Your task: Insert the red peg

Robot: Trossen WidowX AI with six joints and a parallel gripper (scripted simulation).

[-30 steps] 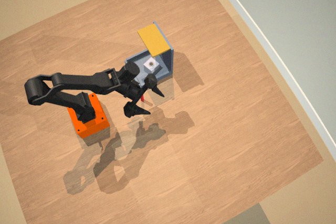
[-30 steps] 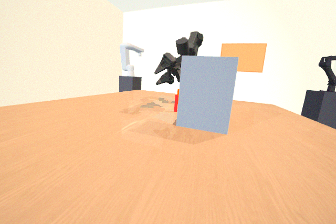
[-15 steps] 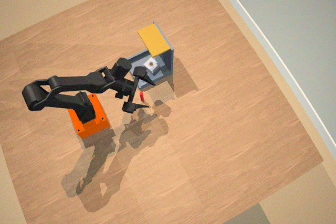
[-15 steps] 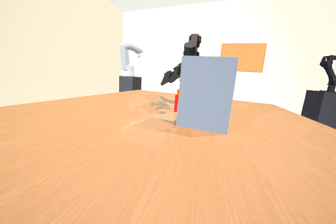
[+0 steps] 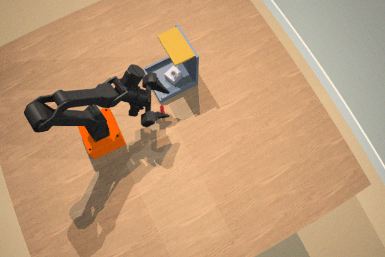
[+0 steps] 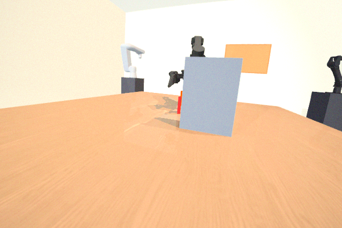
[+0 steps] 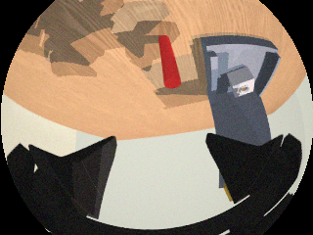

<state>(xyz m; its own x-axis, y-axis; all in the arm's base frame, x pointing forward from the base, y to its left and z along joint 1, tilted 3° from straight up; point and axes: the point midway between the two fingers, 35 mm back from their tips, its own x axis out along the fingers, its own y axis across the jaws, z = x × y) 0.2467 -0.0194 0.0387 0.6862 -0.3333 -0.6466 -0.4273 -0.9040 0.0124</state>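
Right now my gripper tip is 8 cm above the red peg, 2 cm to the right of it and 2 cm past it. Also, from my gripper tip: back wall: 15 cm to the left, 15 cm ahead; then yellow roof: 15 cm to the left, 10 cm ahead, 10 cm above.
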